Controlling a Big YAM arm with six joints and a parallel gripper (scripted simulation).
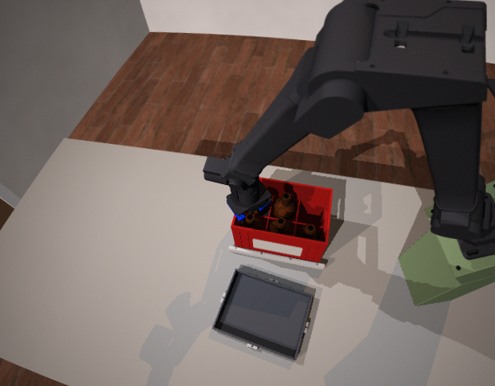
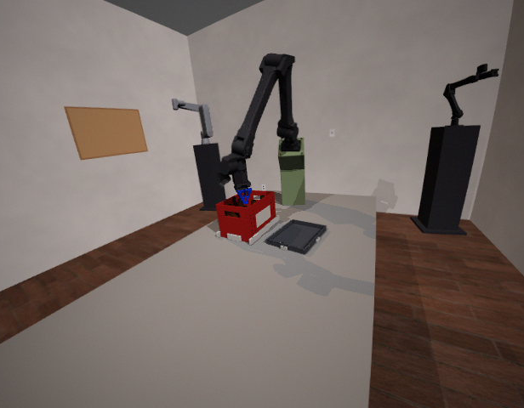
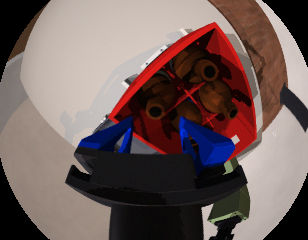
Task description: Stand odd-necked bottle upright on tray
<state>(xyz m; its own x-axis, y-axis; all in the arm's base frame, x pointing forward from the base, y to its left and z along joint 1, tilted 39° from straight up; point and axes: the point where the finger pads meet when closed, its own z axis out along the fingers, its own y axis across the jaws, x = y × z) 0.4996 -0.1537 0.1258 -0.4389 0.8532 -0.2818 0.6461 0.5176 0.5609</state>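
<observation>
The brown bottle is 10 cm below my hand. Also, from my hand: dark grey tray 4 cm behind, 24 cm to the left, 18 cm below; crate 10 cm behind, 3 cm to the right, 11 cm below.
</observation>
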